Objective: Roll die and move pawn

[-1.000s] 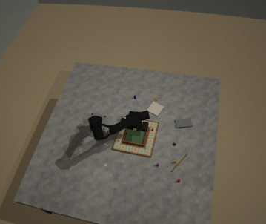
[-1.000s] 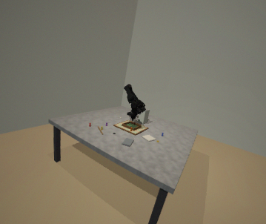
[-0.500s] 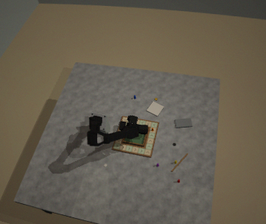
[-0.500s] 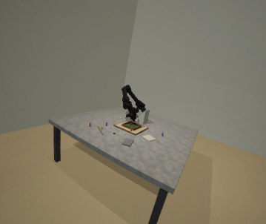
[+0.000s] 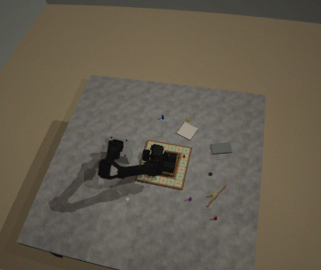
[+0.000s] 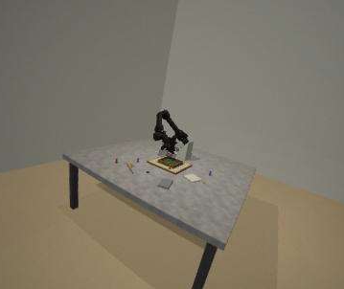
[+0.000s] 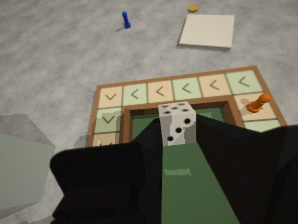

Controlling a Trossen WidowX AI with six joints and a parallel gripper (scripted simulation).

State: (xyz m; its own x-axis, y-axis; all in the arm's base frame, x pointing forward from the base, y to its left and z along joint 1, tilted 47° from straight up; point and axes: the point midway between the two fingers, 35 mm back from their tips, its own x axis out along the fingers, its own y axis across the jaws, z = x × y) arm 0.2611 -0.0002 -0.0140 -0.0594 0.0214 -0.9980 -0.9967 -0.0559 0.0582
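The white die lies right at my gripper tip. Also, from my gripper tip: tray (10 mm ahead, 20 mm to the right, 100 mm below); orange pawn (120 mm ahead, 50 mm to the left, 70 mm below); white card (90 mm ahead, 250 mm to the left, 100 mm below).
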